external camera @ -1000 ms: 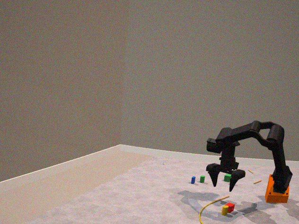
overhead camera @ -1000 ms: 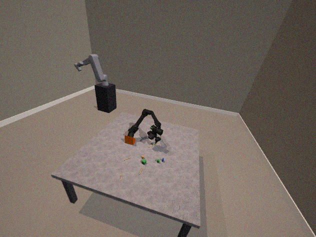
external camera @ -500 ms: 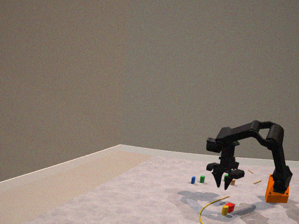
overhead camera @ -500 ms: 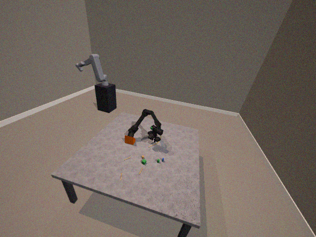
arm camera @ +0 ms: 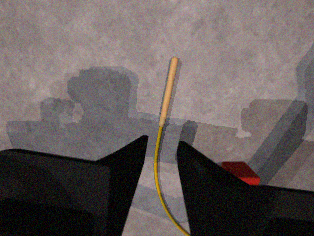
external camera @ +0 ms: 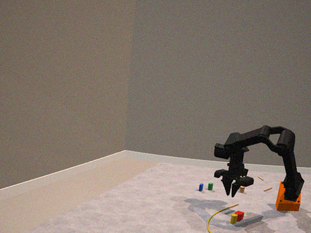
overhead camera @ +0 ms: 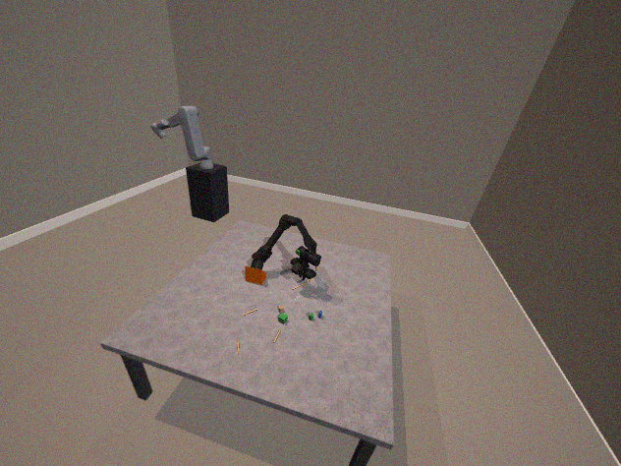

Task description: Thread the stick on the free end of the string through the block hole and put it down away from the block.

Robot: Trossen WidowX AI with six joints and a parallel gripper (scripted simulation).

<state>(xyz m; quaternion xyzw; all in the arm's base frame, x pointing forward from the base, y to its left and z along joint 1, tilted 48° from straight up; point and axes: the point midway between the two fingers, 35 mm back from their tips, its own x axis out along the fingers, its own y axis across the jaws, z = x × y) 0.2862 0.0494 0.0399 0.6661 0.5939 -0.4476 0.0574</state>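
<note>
My gripper tip is 1 cm past the thin wooden stick, 1 cm to the left of it and 5 cm above it. The rest, counted from my gripper tip: yellow cylinder 5 cm behind, 14 cm to the left, 4 cm below; red block 6 cm behind, 11 cm to the left, 4 cm below; small tan wooden piece 3 cm behind, 24 cm to the right, 4 cm below.
</note>
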